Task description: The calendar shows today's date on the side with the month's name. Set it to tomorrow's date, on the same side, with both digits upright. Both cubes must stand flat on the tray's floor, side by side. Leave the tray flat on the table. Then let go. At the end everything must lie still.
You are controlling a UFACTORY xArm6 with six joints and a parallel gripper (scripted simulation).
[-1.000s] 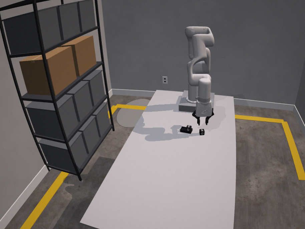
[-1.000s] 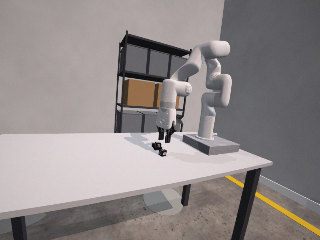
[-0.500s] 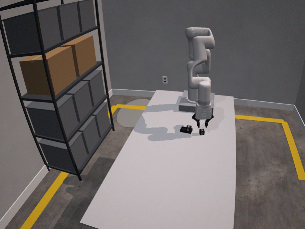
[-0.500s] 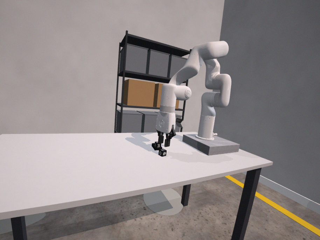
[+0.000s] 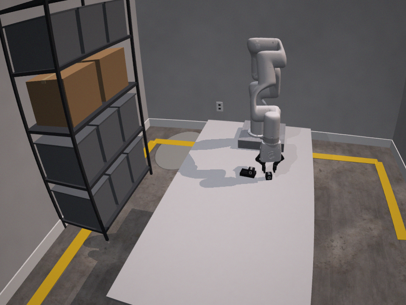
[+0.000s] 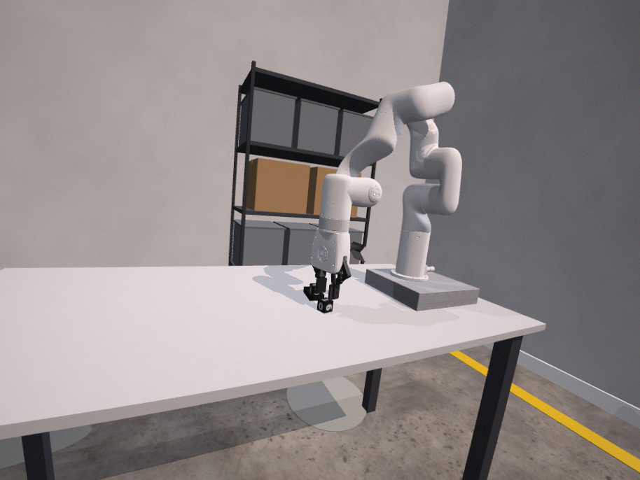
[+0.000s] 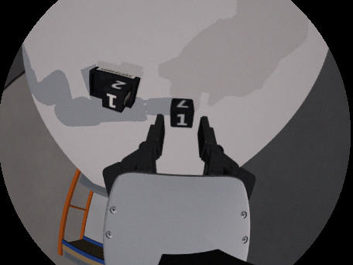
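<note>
My gripper is now 4 cm above the black cube.
</note>
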